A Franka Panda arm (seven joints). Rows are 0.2 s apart.
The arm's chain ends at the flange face. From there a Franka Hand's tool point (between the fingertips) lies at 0.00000 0.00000 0.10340 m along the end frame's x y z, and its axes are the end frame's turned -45 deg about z.
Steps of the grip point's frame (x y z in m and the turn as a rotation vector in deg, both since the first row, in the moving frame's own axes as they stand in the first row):
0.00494 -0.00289 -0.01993 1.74 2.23 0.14
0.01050 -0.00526 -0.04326 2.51 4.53 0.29
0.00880 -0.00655 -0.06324 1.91 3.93 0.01
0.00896 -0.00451 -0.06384 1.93 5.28 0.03
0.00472 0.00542 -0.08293 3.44 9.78 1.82
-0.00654 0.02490 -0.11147 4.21 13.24 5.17
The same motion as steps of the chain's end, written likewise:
0.00082 -0.00047 -0.01980 2.81 0.35 0.14
0.00111 -0.00218 -0.04284 4.98 1.43 0.29
-0.00098 -0.00341 -0.06294 4.13 1.43 0.01
-0.00112 -0.00034 -0.06334 5.10 2.37 0.03
-0.00114 0.01714 -0.08124 9.35 4.48 1.82
0.00059 0.04373 -0.10845 12.34 6.39 5.17

